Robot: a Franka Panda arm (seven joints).
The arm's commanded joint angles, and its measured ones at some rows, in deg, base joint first. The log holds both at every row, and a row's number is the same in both.
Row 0, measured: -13.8, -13.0, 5.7, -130.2, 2.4, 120.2, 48.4
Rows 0 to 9, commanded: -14.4, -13.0, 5.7, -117.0, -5.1, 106.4, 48.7; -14.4, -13.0, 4.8, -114.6, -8.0, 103.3, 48.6; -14.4, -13.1, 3.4, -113.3, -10.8, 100.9, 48.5; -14.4, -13.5, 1.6, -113.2, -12.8, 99.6, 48.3; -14.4, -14.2, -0.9, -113.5, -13.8, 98.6, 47.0; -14.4, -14.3, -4.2, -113.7, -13.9, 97.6, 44.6; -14.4, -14.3, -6.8, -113.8, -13.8, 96.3, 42.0; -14.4, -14.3, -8.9, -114.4, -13.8, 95.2, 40.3; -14.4, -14.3, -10.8, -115.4, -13.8, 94.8, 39.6; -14.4, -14.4, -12.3, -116.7, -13.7, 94.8, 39.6
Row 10, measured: -14.5, -14.4, -8.2, -114.4, -13.0, 96.5, 41.5
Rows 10 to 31, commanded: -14.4, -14.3, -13.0, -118.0, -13.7, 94.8, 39.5; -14.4, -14.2, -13.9, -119.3, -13.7, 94.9, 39.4; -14.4, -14.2, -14.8, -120.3, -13.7, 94.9, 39.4; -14.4, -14.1, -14.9, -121.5, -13.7, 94.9, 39.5; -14.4, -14.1, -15.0, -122.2, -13.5, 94.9, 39.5; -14.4, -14.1, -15.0, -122.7, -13.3, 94.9, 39.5; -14.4, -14.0, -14.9, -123.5, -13.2, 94.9, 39.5; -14.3, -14.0, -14.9, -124.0, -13.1, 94.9, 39.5; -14.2, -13.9, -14.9, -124.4, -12.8, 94.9, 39.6; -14.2, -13.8, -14.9, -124.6, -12.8, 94.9, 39.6; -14.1, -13.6, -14.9, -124.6, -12.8, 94.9, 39.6; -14.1, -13.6, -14.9, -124.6, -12.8, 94.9, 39.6; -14.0, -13.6, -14.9, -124.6, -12.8, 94.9, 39.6; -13.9, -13.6, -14.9, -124.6, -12.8, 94.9, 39.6; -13.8, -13.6, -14.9, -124.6, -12.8, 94.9, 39.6; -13.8, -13.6, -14.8, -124.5, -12.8, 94.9, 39.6; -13.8, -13.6, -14.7, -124.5, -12.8, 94.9, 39.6; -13.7, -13.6, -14.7, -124.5, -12.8, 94.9, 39.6; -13.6, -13.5, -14.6, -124.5, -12.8, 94.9, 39.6; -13.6, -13.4, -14.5, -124.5, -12.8, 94.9, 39.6; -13.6, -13.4, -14.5, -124.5, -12.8, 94.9, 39.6; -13.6, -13.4, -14.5, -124.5, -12.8, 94.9, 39.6
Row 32, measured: -13.7, -13.3, -15.0, -124.7, -13.0, 95.6, 39.1
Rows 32 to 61, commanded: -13.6, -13.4, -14.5, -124.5, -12.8, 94.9, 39.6; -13.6, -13.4, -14.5, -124.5, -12.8, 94.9, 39.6; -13.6, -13.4, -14.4, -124.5, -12.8, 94.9, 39.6; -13.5, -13.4, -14.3, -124.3, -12.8, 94.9, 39.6; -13.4, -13.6, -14.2, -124.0, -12.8, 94.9, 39.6; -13.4, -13.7, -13.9, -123.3, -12.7, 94.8, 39.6; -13.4, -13.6, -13.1, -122.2, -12.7, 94.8, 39.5; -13.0, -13.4, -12.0, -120.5, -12.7, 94.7, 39.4; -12.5, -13.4, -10.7, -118.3, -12.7, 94.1, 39.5; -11.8, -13.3, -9.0, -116.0, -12.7, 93.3, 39.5; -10.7, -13.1, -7.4, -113.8, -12.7, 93.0, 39.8; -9.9, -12.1, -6.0, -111.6, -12.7, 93.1, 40.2; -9.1, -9.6, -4.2, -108.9, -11.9, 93.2, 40.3; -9.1, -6.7, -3.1, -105.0, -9.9, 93.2, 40.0; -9.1, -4.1, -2.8, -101.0, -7.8, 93.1, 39.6; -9.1, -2.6, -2.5, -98.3, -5.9, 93.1, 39.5; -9.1, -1.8, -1.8, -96.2, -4.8, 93.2, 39.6; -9.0, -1.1, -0.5, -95.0, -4.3, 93.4, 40.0; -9.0, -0.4, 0.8, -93.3, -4.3, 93.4, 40.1; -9.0, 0.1, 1.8, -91.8, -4.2, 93.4, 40.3; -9.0, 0.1, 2.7, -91.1, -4.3, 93.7, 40.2; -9.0, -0.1, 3.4, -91.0, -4.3, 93.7, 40.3; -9.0, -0.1, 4.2, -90.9, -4.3, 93.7, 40.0; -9.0, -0.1, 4.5, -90.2, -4.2, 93.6, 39.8; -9.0, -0.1, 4.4, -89.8, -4.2, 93.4, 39.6; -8.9, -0.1, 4.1, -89.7, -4.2, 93.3, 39.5; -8.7, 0.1, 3.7, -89.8, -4.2, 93.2, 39.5; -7.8, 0.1, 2.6, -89.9, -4.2, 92.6, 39.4; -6.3, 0.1, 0.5, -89.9, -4.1, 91.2, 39.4; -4.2, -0.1, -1.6, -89.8, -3.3, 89.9, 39.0
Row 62, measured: -8.1, -0.6, 3.1, -91.3, -4.9, 94.0, 40.1
